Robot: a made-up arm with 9 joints. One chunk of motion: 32 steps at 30 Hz.
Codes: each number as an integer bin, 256 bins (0 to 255) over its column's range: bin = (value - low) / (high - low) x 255, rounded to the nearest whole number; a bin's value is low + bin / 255 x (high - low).
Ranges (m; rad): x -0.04..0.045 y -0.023..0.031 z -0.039..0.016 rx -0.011..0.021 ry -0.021..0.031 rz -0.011..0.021
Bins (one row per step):
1: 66 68 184 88 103 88
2: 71 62 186 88 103 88
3: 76 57 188 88 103 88
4: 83 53 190 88 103 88
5: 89 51 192 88 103 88
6: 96 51 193 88 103 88
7: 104 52 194 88 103 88
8: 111 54 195 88 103 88
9: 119 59 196 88 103 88
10: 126 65 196 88 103 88
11: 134 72 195 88 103 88
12: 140 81 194 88 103 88
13: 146 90 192 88 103 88
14: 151 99 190 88 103 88
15: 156 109 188 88 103 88
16: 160 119 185 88 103 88
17: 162 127 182 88 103 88
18: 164 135 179 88 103 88
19: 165 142 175 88 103 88
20: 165 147 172 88 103 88
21: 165 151 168 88 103 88
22: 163 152 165 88 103 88
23: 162 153 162 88 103 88
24: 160 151 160 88 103 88
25: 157 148 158 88 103 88
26: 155 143 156 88 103 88
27: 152 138 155 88 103 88
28: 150 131 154 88 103 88
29: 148 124 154 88 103 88
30: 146 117 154 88 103 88
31: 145 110 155 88 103 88
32: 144 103 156 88 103 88
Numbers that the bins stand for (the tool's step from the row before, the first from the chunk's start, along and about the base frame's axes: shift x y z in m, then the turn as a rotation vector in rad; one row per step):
1: -0.01800 -0.00860 0.00069 0.00004 0.00000 0.00004
2: -0.01633 -0.00987 0.00112 0.00004 0.00000 0.00004
3: -0.01467 -0.01093 0.00155 0.00004 0.00000 0.00004
4: -0.01233 -0.01178 0.00198 0.00004 0.00000 0.00004
5: -0.01033 -0.01220 0.00241 0.00004 0.00000 0.00004
6: -0.00800 -0.01220 0.00263 0.00004 0.00000 0.00004
7: -0.00533 -0.01199 0.00284 0.00004 0.00000 0.00004
8: -0.00300 -0.01156 0.00306 0.00004 0.00000 0.00004
9: -0.00033 -0.01051 0.00327 0.00004 0.00000 0.00004
10: 0.00200 -0.00924 0.00327 0.00004 0.00000 0.00004
11: 0.00467 -0.00775 0.00306 0.00004 0.00000 0.00004
12: 0.00667 -0.00585 0.00284 0.00004 0.00000 0.00004
13: 0.00867 -0.00394 0.00241 0.00004 0.00000 0.00004
14: 0.01033 -0.00204 0.00198 0.00004 0.00000 0.00004
15: 0.01200 0.00008 0.00155 0.00004 0.00000 0.00004
16: 0.01333 0.00220 0.00090 0.00004 0.00000 0.00004
17: 0.01400 0.00389 0.00025 0.00004 0.00000 0.00004
18: 0.01467 0.00559 -0.00039 0.00004 0.00000 0.00004
19: 0.01500 0.00707 -0.00125 0.00004 0.00000 0.00004
20: 0.01500 0.00813 -0.00190 0.00004 0.00000 0.00004
21: 0.01500 0.00898 -0.00276 0.00004 0.00000 0.00004
22: 0.01433 0.00919 -0.00341 0.00004 0.00000 0.00004
23: 0.01400 0.00940 -0.00406 0.00004 0.00000 0.00004
24: 0.01333 0.00898 -0.00449 0.00004 0.00000 0.00004
25: 0.01233 0.00834 -0.00492 0.00004 0.00000 0.00004
26: 0.01167 0.00728 -0.00535 0.00004 0.00000 0.00004
27: 0.01067 0.00622 -0.00557 0.00004 0.00000 0.00004
28: 0.01000 0.00474 -0.00578 0.00004 0.00000 0.00004
29: 0.00933 0.00326 -0.00578 0.00004 0.00000 0.00004
30: 0.00867 0.00178 -0.00578 0.00004 0.00000 0.00004
31: 0.00833 0.00029 -0.00557 0.00004 0.00000 0.00004
32: 0.00800 -0.00119 -0.00535 0.00004 0.00000 0.00004

